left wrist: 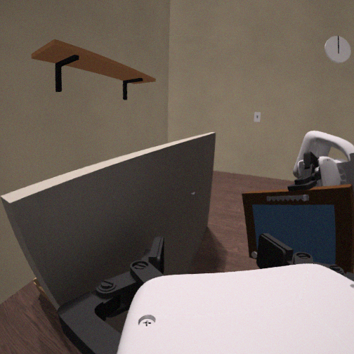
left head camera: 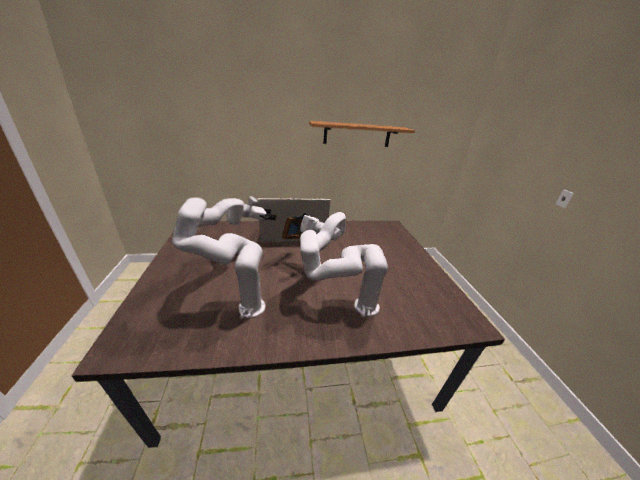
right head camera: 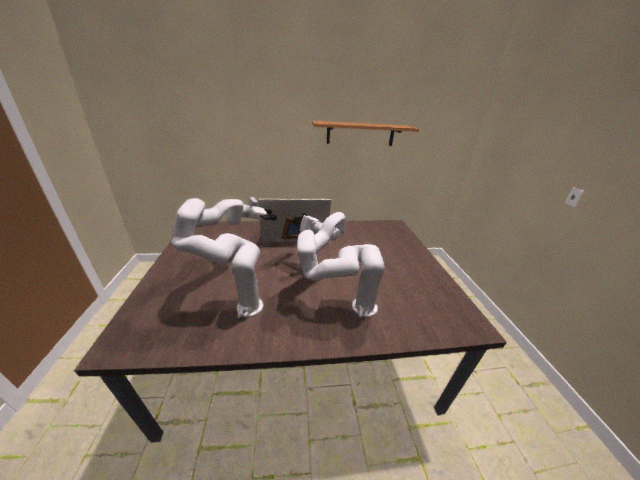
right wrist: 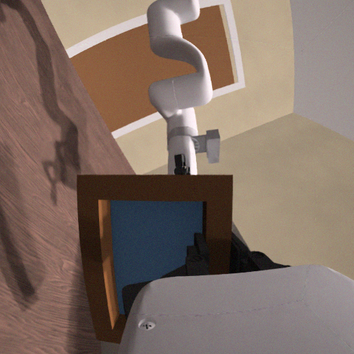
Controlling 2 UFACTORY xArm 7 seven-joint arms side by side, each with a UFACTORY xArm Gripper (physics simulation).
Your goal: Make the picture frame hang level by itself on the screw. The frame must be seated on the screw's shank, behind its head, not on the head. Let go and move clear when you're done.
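Places are measured from the left arm's base along level axes (x down, y ahead, z right), in millimetres.
Pixels of known places: left gripper, fingertip midpoint: [left head camera: 273, 214] [right head camera: 273, 215]; right gripper, fingertip midpoint: [left head camera: 292, 219] [right head camera: 292, 219]; left arm's base, origin of the base link: [left head camera: 252, 308] [right head camera: 250, 307]; right arm's base, origin of the base link: [left head camera: 366, 307] [right head camera: 364, 307].
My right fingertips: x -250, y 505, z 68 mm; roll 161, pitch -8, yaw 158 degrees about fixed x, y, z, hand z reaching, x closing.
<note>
For each thing: its middle in the pictures, then the offset to it from my right fingertips. "spot": a spot on its surface instead. Level surfaces: height alone.
- brown picture frame, body centre: [left head camera: 293, 228] [right head camera: 293, 228] dy -7, dx +55, dz +6 mm
- upright grey board, surface spot: [left head camera: 294, 204] [right head camera: 295, 204] spot: dy +160, dx -30, dz -32 mm
- dark table, its level: dx +250 mm
The brown picture frame [left head camera: 285, 227] [right head camera: 285, 227] [right wrist: 155, 187] has a blue panel. The left wrist view shows the back of the frame [left wrist: 300, 230], with a toothed metal hanger [left wrist: 285, 198] along its top. My right gripper [left wrist: 298, 197] [right wrist: 211, 247] is shut on one edge of the frame and holds it above the table, apart from the board. The small screw [left wrist: 193, 193] sticks out of the upright grey board [left head camera: 294, 204] [right head camera: 294, 204] [left wrist: 115, 210]; nothing hangs on it. My left gripper [left head camera: 271, 215] [right head camera: 271, 214] [left wrist: 212, 251] is open and empty, near the board's left part.
The board stands at the far side of the dark table [left head camera: 413, 320] [right head camera: 413, 320]. A wooden shelf [left head camera: 361, 126] [right head camera: 364, 125] [left wrist: 100, 62] is on the wall above and behind it. The left arm [right wrist: 182, 90] shows beyond the frame in the right wrist view.
</note>
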